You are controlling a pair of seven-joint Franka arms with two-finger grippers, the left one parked.
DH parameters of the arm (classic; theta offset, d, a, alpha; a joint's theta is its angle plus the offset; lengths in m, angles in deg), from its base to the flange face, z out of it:
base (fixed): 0 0 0 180
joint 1: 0 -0.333 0 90
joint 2: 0 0 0 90
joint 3: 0 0.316 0.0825 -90
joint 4: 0 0 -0.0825 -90
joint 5: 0 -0.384 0 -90
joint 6: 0 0 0.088 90
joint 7: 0 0.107 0 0
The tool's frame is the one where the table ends.
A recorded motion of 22 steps. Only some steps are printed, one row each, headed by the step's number.
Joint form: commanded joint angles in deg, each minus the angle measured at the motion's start. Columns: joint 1, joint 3, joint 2, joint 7, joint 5, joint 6, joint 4.
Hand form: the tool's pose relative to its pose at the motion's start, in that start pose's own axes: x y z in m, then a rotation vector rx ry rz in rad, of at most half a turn. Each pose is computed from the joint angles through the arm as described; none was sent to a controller.
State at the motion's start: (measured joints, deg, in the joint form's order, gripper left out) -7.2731 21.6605 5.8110 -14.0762 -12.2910 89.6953 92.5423
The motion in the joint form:
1: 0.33 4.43 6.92 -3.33 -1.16 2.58 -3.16
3: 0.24 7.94 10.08 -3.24 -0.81 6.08 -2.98
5: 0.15 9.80 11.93 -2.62 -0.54 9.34 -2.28
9: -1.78 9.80 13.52 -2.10 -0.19 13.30 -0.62
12: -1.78 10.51 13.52 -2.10 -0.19 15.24 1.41
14: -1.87 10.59 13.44 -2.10 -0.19 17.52 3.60
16: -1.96 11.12 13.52 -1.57 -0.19 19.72 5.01
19: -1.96 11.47 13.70 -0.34 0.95 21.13 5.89
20: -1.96 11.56 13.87 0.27 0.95 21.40 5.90
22: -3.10 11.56 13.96 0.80 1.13 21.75 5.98
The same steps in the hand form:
1: 0.0395 -0.0125 0.0345 0.0738 -0.0049 -0.1152
3: 0.0595 -0.0315 0.0628 0.0975 -0.0014 -0.1608
5: 0.0711 -0.0408 0.0819 0.1094 0.0121 -0.1717
9: 0.0815 -0.0518 0.1094 0.1105 0.0182 -0.1807
12: 0.0808 -0.0567 0.1240 0.1116 0.0152 -0.1853
14: 0.0797 -0.0564 0.1385 0.1083 0.0171 -0.1804
16: 0.0804 -0.0606 0.1483 0.1069 0.0274 -0.1755
19: 0.0808 -0.0611 0.1555 0.0892 0.0294 -0.1625
20: 0.0816 -0.0613 0.1567 0.0908 0.0309 -0.1525
22: 0.0825 -0.0728 0.1611 0.0873 0.0272 -0.1623

